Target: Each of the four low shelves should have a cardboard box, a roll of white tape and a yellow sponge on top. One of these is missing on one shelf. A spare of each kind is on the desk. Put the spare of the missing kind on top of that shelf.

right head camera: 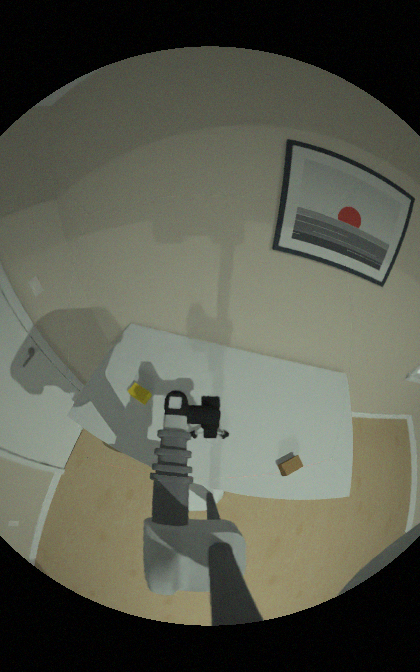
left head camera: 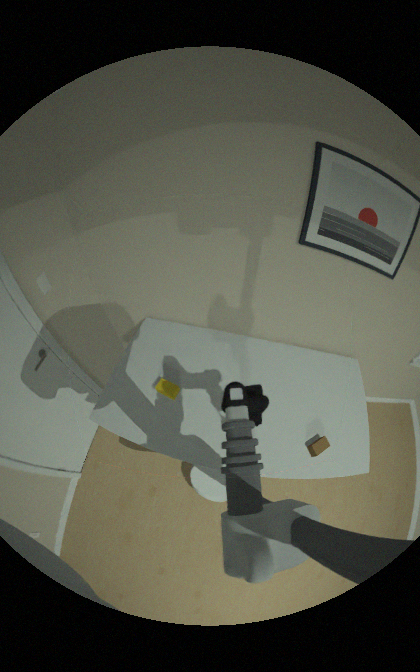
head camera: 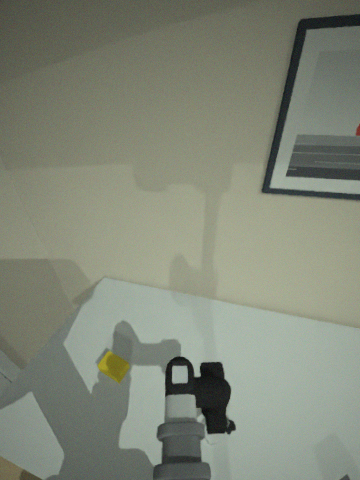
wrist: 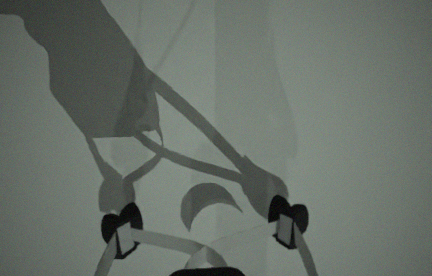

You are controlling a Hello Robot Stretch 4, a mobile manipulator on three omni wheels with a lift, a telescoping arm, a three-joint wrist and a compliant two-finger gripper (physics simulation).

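Places are measured from the robot's base along level axes (x ahead, y left, z up), in centimetres.
Pixels of known places: gripper, between the fingertips: (wrist: 206, 215); robot's base, origin of its link: (right head camera: 195, 483).
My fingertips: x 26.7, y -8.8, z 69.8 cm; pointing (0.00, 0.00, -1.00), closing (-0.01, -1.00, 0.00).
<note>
For each thing: its top centre in the pictures, then the offset to it from my fingertips. Level surfaces: height alone.
- yellow sponge, centre of its top: (head camera: 112, 363) (right head camera: 137, 391) dx +18.7, dy +34.7, dz +3.9 cm
- white desk, height of its surface: dz -0.6 cm
- cardboard box, centre of its top: (right head camera: 292, 464) dx -17.8, dy -35.1, dz +4.4 cm
- pale round shape, centre of its top: (wrist: 220, 233) (head camera: 212, 431) dx -1.1, dy -1.1, dz +1.8 cm
The yellow sponge (head camera: 114, 366) (left head camera: 167, 388) (right head camera: 139, 393) lies on the left part of the white desk (head camera: 280, 360) (left head camera: 300, 385) (right head camera: 280, 400) (wrist: 370, 125). The cardboard box (left head camera: 318, 446) (right head camera: 290, 465) lies near the desk's front right. My gripper (right head camera: 210, 434) (wrist: 206, 215) is open over the desk, right of the sponge, pointing down, its fingertips well apart. Between and beneath them in the wrist view is a pale round shape (wrist: 215, 222) edged by a dark crescent. It looks like the white tape roll, but hardly stands out from the desk. The low shelves do not show.
A wall with a framed picture (head camera: 295, 100) (left head camera: 312, 195) (right head camera: 282, 200) rises behind the desk. A door (left head camera: 30, 400) (right head camera: 25, 410) is at the left. A round white seat (left head camera: 205, 484) stands at the desk's front edge. The arm's shadow falls across the desk.
</note>
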